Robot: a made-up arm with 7 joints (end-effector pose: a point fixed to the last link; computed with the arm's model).
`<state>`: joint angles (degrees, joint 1 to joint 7).
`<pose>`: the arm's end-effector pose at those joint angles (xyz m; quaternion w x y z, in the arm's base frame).
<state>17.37 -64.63 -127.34 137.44 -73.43 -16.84 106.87</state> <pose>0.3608 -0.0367 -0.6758 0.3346 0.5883 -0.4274 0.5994</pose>
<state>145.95 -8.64 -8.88 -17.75 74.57 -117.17 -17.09</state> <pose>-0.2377 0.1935 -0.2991 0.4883 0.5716 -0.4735 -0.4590</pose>
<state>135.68 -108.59 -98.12 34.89 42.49 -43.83 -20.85</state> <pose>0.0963 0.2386 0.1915 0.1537 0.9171 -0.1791 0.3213</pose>
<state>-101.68 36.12 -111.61 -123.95 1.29 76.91 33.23</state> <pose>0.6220 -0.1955 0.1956 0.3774 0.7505 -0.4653 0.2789</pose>
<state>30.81 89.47 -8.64 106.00 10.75 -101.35 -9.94</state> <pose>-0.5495 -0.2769 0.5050 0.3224 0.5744 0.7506 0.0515</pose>
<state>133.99 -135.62 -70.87 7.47 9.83 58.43 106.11</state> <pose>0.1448 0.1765 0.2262 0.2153 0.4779 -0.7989 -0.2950</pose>
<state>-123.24 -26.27 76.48 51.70 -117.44 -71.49 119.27</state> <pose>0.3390 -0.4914 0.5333 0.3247 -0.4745 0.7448 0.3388</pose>
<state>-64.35 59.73 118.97 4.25 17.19 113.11 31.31</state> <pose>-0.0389 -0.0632 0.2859 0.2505 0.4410 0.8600 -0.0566</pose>
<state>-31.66 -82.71 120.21 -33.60 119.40 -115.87 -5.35</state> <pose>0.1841 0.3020 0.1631 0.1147 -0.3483 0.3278 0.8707</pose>
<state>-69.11 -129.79 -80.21 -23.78 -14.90 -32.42 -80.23</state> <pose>0.0690 0.3867 -0.0086 0.1211 -0.2573 0.7549 0.5910</pose>
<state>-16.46 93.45 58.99 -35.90 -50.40 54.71 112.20</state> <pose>0.0944 0.4732 0.3323 0.0187 0.9370 0.0562 -0.3443</pose>
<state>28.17 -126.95 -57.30 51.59 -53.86 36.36 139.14</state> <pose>0.1115 0.5121 -0.0915 0.4725 -0.5466 0.1722 -0.6696</pose>
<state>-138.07 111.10 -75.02 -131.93 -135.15 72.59 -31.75</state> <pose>0.6564 0.0282 -0.1449 0.7588 0.6353 0.1385 0.0370</pose>
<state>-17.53 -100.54 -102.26 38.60 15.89 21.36 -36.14</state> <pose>-0.0962 0.0601 -0.4559 0.5946 0.4964 -0.3433 -0.5311</pose>
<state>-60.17 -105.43 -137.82 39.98 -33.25 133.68 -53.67</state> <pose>-0.0456 -0.2673 -0.0561 0.9174 0.0318 0.3680 -0.1479</pose>
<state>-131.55 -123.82 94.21 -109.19 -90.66 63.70 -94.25</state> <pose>-0.4735 0.1689 0.1727 0.2350 -0.0275 0.2032 0.9501</pose>
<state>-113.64 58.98 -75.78 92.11 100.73 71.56 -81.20</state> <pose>0.8586 -0.4136 -0.4118 0.6232 -0.0194 0.7142 -0.3180</pose>
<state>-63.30 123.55 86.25 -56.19 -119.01 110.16 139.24</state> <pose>-0.0082 0.5535 -0.1533 0.5917 0.1822 0.5013 -0.6045</pose>
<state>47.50 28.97 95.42 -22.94 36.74 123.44 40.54</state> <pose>0.0843 0.0161 -0.1093 0.7572 0.3793 -0.0712 0.5270</pose>
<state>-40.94 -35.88 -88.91 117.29 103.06 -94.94 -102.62</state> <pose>0.0591 -0.5735 -0.3991 0.0486 -0.5380 -0.4452 -0.7141</pose>
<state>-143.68 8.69 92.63 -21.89 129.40 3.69 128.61</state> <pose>0.2183 0.0152 0.0892 0.3724 -0.8983 -0.1920 0.1325</pose>
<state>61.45 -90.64 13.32 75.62 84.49 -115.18 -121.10</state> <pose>0.2808 0.4939 -0.3041 0.5073 0.4588 -0.6081 -0.4029</pose>
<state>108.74 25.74 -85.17 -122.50 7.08 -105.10 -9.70</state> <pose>-0.0433 -0.5952 -0.5778 0.7226 0.2985 -0.4748 0.4041</pose>
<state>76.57 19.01 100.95 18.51 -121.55 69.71 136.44</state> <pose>-0.6523 -0.0566 -0.0310 0.3383 0.6782 0.5890 0.2807</pose>
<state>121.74 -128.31 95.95 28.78 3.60 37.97 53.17</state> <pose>0.2089 0.2875 0.1691 0.1517 0.4672 0.5140 -0.7032</pose>
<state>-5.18 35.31 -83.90 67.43 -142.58 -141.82 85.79</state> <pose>0.6351 -0.5833 0.2455 0.6008 0.1495 -0.7835 0.0527</pose>
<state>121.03 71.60 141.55 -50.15 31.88 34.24 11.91</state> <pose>-0.2497 0.0164 -0.2731 0.6808 0.7154 -0.1271 -0.0925</pose>
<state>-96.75 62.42 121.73 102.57 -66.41 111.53 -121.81</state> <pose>0.6647 0.0959 0.1792 0.9466 0.0652 -0.2759 0.1532</pose>
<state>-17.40 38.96 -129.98 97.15 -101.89 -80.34 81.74</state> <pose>0.6446 -0.6223 0.5912 0.1806 -0.1624 0.9155 0.3209</pose>
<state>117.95 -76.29 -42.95 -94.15 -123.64 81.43 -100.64</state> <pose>0.4446 -0.0937 -0.1789 0.7755 -0.2892 0.4992 -0.2565</pose>
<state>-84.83 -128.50 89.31 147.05 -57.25 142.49 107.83</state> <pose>-0.7140 0.3601 0.1683 0.1458 0.1200 0.9771 -0.0979</pose>
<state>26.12 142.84 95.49 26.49 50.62 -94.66 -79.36</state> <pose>-0.0983 0.3145 -0.1828 0.2820 0.7295 0.2533 0.5693</pose>
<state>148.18 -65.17 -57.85 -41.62 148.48 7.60 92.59</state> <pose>-0.2354 0.0405 0.0490 0.0767 0.7538 0.6522 -0.0218</pose>
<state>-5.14 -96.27 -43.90 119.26 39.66 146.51 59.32</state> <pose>0.3239 0.0721 -0.8246 0.7320 0.0575 -0.1492 0.6623</pose>
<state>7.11 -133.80 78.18 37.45 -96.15 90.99 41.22</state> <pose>-0.1106 -0.0705 -0.4165 0.3232 0.2310 -0.9169 -0.0393</pose>
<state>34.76 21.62 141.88 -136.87 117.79 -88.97 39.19</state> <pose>0.1700 -0.6614 -0.0095 0.2141 0.4720 0.7973 0.3094</pose>
